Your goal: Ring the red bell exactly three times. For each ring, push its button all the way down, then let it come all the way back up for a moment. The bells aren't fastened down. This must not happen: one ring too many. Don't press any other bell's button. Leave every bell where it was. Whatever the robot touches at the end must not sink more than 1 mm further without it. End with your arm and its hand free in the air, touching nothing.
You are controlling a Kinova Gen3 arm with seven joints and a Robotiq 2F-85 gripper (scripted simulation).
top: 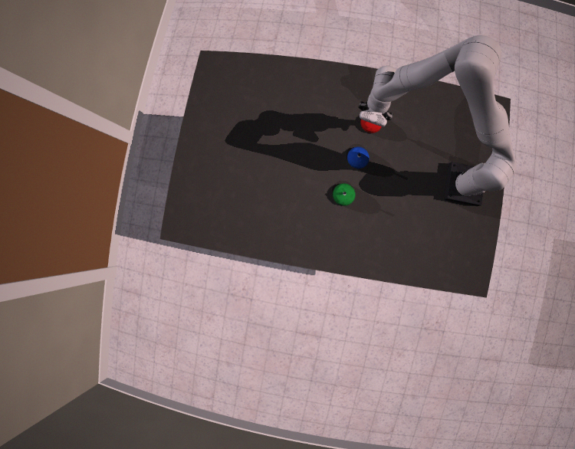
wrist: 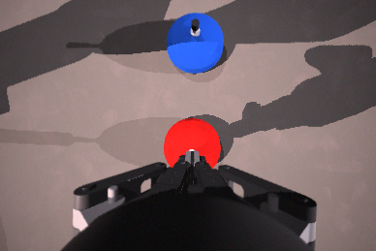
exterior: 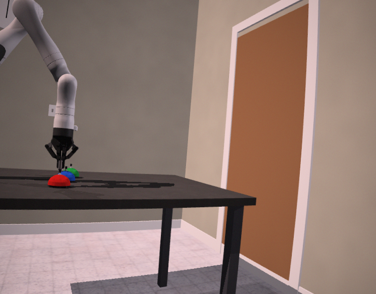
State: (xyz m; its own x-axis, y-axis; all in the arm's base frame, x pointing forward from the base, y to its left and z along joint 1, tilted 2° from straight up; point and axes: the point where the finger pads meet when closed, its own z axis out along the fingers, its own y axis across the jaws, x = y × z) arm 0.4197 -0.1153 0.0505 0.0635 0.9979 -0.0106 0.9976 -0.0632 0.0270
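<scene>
Right now my hand is 4 cm above the red bell. Also, from my hand: blue bell 15 cm to the left, 4 cm below, 1 cm ahead; then green bell 30 cm to the left, 4 cm below, 2 cm ahead.
</scene>
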